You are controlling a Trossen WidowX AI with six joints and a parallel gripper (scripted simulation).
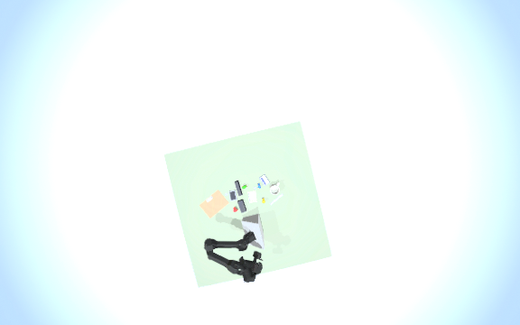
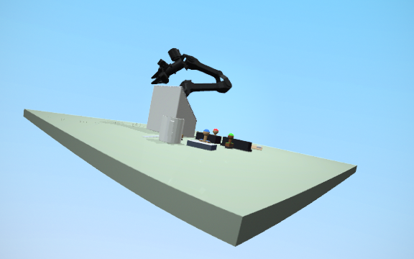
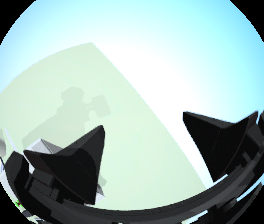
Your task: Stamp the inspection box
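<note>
The long black block is 590 mm ahead of my gripper tip, 250 mm below it and 20 mm to the right of it. Also, from my gripper tip: yellow-knobbed stamp: 400 mm ahead, 240 mm below, 190 mm to the right; red-knobbed stamp: 420 mm ahead, 240 mm below, 80 mm to the left; white cylinder: 470 mm ahead, 330 mm to the right, 230 mm below.
</note>
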